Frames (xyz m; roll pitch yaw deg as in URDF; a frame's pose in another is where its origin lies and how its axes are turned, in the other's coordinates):
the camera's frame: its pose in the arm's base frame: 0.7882 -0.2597 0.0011 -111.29 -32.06 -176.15
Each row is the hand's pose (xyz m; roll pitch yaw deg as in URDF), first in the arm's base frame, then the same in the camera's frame.
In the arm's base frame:
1: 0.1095 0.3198 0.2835 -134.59 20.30 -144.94
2: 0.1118 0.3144 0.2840 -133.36 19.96 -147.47
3: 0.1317 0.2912 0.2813 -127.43 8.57 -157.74
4: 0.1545 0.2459 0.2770 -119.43 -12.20 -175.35
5: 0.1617 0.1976 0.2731 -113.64 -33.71 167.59
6: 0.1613 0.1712 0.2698 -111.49 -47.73 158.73
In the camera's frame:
1: 0.6908 0.3192 -0.5451 -39.35 -45.58 44.92
2: 0.6894 0.3158 -0.5404 -37.15 -43.18 44.78
3: 0.6725 0.3000 -0.5203 -21.61 -31.18 33.19
4: 0.6535 0.2767 -0.4793 -9.10 -7.82 18.33
5: 0.6481 0.2601 -0.4335 -10.93 13.53 2.43
6: 0.6482 0.2542 -0.4075 -18.80 22.11 -11.17

